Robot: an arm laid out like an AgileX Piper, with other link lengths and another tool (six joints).
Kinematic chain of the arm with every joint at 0, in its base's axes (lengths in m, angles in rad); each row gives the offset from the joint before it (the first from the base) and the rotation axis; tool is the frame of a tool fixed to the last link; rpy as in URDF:
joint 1: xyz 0 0 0.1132 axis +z
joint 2: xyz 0 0 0 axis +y
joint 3: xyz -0.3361 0 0.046 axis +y
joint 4: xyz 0.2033 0 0.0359 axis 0.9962 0 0.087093
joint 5: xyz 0 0 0 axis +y
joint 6: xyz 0.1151 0 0.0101 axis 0.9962 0 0.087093
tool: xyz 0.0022 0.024 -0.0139 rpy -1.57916 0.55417 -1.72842
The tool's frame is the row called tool.
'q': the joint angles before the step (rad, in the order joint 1, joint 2, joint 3, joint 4, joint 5, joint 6). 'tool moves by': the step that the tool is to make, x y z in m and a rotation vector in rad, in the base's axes. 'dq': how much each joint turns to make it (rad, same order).
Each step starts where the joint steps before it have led.
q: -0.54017, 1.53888, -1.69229, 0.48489, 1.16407, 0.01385
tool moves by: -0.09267, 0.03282, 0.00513, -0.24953, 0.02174, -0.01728
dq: -0.00002, -0.29499, 0.20397, -0.19904, 0.00000, -0.05508
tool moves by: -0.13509, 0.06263, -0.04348, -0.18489, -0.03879, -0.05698
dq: 0.00005, -0.49035, 0.36193, -0.14942, 0.00000, -0.00092
